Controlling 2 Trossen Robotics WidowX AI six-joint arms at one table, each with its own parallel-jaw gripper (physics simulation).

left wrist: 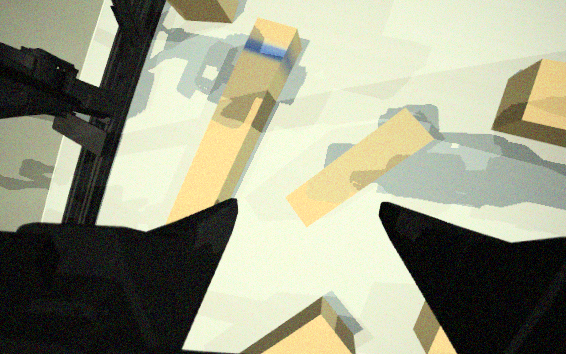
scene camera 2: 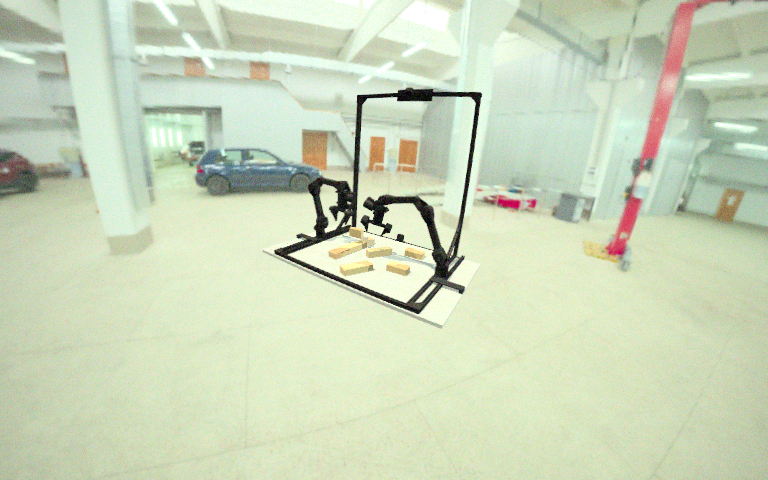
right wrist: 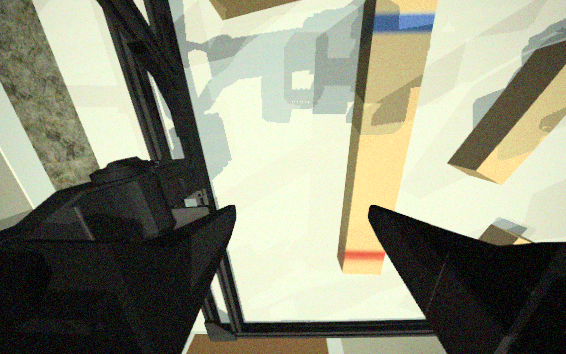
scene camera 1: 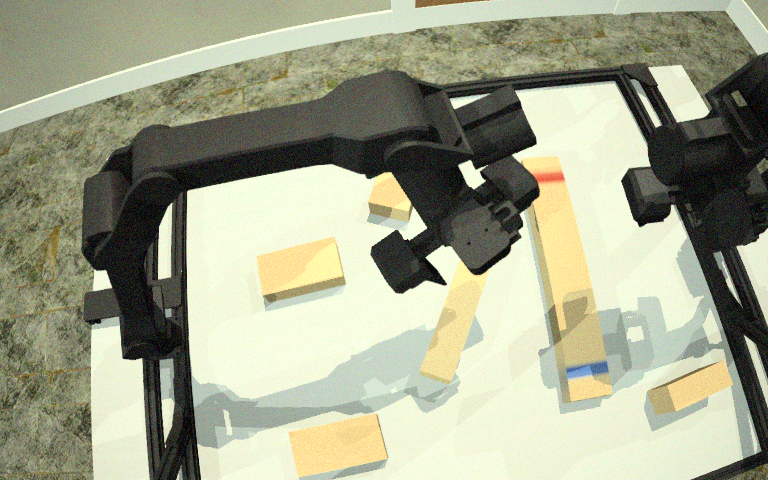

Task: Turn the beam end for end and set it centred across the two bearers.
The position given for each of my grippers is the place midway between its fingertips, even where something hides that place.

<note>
My left gripper (scene camera 1: 476, 260) is open, with nothing in its grasp. Also in view: a long beam (scene camera 1: 582, 366). My right gripper (scene camera 1: 668, 220) is open, with nothing in its grasp.
The long beam also shows in the left wrist view (left wrist: 271, 50) and in the right wrist view (right wrist: 393, 50). My left gripper also shows in the left wrist view (left wrist: 308, 206). My right gripper also shows in the left wrist view (left wrist: 53, 89) and in the right wrist view (right wrist: 301, 211).
</note>
